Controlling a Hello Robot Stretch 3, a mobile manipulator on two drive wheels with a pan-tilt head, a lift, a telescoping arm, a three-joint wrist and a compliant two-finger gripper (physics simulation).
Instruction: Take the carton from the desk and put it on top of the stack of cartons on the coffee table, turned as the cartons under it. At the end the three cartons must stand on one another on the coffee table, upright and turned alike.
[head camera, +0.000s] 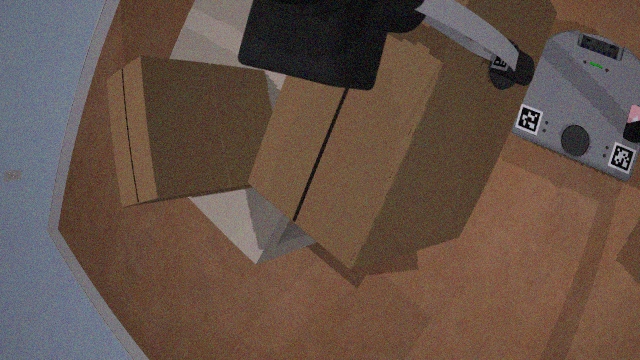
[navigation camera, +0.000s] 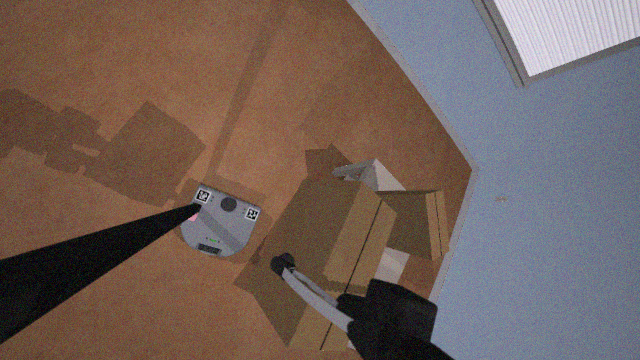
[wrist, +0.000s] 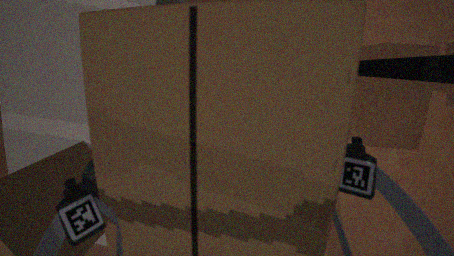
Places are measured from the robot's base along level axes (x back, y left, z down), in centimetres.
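Pixels of known places: robot's base, origin of the base link: (head camera: 573, 139) (navigation camera: 228, 203).
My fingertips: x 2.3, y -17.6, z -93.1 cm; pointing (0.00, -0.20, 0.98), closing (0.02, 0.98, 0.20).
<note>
For each thing: its middle in the pictures, then the offset to it from my fingertips. Level surfaces: height alone.
- held carton, body centre: (head camera: 422, 83) (wrist: 238, 187) (navigation camera: 320, 251) dx -3.3, dy +1.3, dz +2.1 cm
- stack, body centre: (head camera: 164, 131) (wrist: 29, 230) (navigation camera: 418, 221) dx -23.7, dy -50.1, dz +21.1 cm
- white coffee table, its level: dz +48.1 cm
- brown floor, its level: dz +93.1 cm
The held carton (head camera: 350, 150) (navigation camera: 362, 240) (wrist: 260, 100) is brown with a dark line along its top. My gripper (wrist: 215, 161) is shut on it, a finger pad against each side; one finger is hidden in the head and navigation views. Brown carton surface of the stack (head camera: 205, 130) (navigation camera: 410, 220) shows beyond it, on the white coffee table (head camera: 220, 212) (navigation camera: 392, 265). The held carton hides part of the stack, and I cannot tell how many cartons show there. The dark lines of the two tops run in different directions in the head view. The desk does not show.
My grey base (head camera: 575, 95) (navigation camera: 220, 227) stands on the brown floor (head camera: 225, 310) (navigation camera: 200, 60) beside the held carton. My black mast (navigation camera: 95, 255) crosses the navigation view. A blue wall (head camera: 30, 250) (navigation camera: 550, 175) runs behind the table, with a blind-covered window (navigation camera: 575, 35).
</note>
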